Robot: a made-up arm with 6 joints. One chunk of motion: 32 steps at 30 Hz.
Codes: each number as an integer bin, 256 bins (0 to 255) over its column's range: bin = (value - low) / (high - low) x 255, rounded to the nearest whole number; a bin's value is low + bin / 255 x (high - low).
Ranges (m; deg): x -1.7..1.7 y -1.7..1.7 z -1.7..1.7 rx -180..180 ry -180..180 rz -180..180
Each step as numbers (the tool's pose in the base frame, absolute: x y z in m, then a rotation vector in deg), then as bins.
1 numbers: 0.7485 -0.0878 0.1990 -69.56 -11.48 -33.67
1 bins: 184 121 142 78 119 104
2 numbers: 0.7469 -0.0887 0.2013 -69.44 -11.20 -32.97
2 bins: 184 121 143 78 120 104
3 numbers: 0.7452 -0.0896 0.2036 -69.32 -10.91 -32.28
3 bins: 183 121 143 78 120 105
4 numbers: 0.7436 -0.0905 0.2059 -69.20 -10.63 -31.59
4 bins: 183 121 143 78 120 105
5 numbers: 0.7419 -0.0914 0.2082 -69.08 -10.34 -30.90
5 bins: 183 121 143 79 120 106
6 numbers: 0.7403 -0.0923 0.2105 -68.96 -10.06 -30.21
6 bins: 183 121 143 79 120 106
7 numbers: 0.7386 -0.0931 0.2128 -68.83 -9.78 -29.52
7 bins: 183 121 143 79 121 107
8 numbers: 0.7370 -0.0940 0.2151 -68.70 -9.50 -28.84
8 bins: 183 120 144 79 121 107
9 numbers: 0.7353 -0.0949 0.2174 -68.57 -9.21 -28.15
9 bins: 183 120 144 79 121 108
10 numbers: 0.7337 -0.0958 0.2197 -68.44 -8.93 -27.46
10 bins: 183 120 144 79 121 108
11 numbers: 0.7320 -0.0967 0.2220 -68.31 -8.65 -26.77
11 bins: 182 120 144 79 121 109
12 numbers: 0.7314 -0.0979 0.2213 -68.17 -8.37 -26.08
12 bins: 182 120 144 79 122 109
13 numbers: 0.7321 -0.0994 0.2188 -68.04 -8.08 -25.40
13 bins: 182 120 144 79 122 110
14 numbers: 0.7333 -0.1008 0.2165 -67.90 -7.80 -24.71
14 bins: 182 120 144 79 122 110
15 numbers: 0.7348 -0.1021 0.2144 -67.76 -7.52 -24.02
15 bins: 183 120 144 80 122 110
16 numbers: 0.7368 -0.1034 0.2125 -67.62 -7.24 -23.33
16 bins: 183 120 143 80 122 111
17 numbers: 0.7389 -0.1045 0.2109 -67.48 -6.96 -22.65
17 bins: 183 120 143 80 123 111
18 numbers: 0.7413 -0.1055 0.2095 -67.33 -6.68 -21.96
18 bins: 183 120 143 80 123 112
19 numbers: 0.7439 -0.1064 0.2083 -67.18 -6.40 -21.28
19 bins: 183 120 143 80 123 112
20 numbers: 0.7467 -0.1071 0.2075 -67.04 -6.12 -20.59
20 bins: 184 119 143 80 123 113
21 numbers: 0.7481 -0.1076 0.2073 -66.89 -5.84 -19.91
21 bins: 184 119 143 80 123 113
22 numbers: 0.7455 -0.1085 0.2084 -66.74 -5.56 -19.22
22 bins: 183 119 143 80 124 114
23 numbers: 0.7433 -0.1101 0.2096 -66.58 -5.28 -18.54
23 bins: 183 119 143 80 124 114
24 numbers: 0.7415 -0.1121 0.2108 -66.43 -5.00 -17.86
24 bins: 183 119 143 80 124 115
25 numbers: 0.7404 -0.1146 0.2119 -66.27 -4.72 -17.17
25 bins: 183 119 143 81 124 115
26 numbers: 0.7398 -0.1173 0.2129 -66.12 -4.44 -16.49
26 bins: 183 119 143 81 124 116
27 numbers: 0.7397 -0.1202 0.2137 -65.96 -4.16 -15.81
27 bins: 183 118 144 81 125 116
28 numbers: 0.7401 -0.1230 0.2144 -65.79 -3.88 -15.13
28 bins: 183 118 144 81 125 117
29 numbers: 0.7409 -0.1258 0.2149 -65.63 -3.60 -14.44
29 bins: 183 118 144 81 125 117
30 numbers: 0.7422 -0.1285 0.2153 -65.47 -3.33 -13.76
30 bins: 183 118 144 81 125 118
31 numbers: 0.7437 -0.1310 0.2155 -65.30 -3.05 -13.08
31 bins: 183 118 144 81 125 118
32 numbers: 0.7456 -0.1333 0.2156 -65.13 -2.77 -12.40
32 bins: 183 118 144 81 126 119
